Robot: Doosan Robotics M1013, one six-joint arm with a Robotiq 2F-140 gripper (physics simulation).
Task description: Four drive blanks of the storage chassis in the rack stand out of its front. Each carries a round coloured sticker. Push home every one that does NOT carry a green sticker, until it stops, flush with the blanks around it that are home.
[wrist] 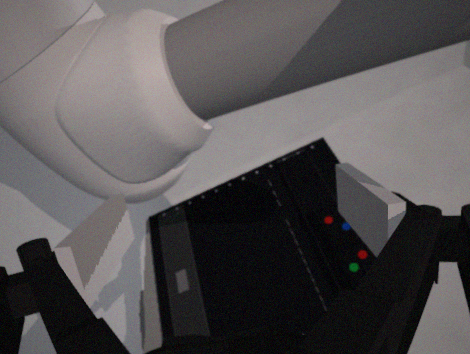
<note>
I see my gripper (231,202) and a rack (226,261).
</note>
